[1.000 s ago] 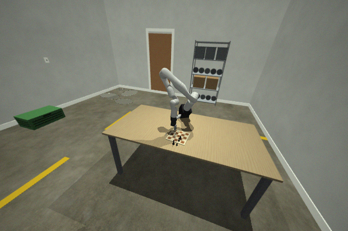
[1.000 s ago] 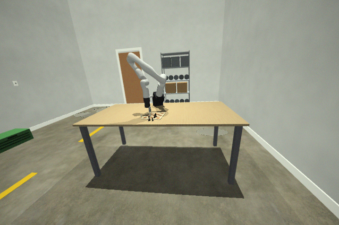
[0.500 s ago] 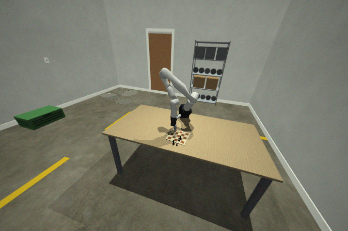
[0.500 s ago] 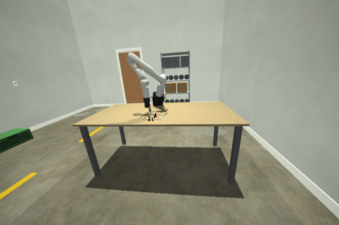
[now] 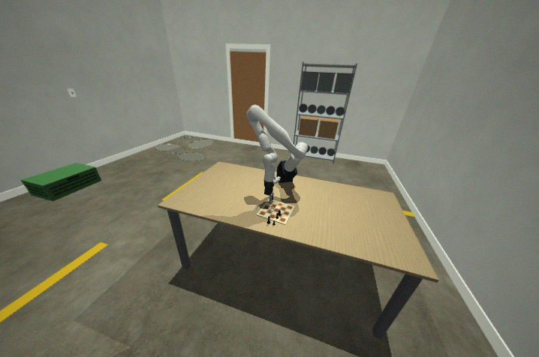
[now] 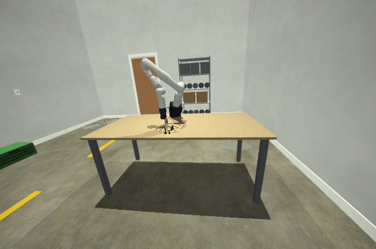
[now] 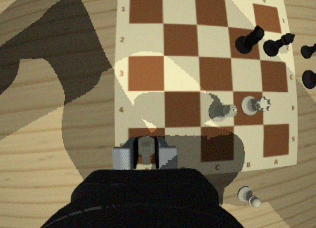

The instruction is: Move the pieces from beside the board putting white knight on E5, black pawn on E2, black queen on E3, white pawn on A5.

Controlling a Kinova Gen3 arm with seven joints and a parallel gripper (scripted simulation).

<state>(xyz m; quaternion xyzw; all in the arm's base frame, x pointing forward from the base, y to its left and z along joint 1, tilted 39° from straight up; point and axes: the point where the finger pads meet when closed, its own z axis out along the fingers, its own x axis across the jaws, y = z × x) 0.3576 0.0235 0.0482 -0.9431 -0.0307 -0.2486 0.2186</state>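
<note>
The black pawn is 190 mm ahead of my hand, 150 mm to the left of it and 20 mm below it. The rest, counted from my hand: chessboard 90 mm to the left, 60 mm ahead, 30 mm below; black queen 200 mm ahead, 110 mm to the left, 10 mm below; white pawn 120 mm ahead, 40 mm to the right, 20 mm below.
</note>
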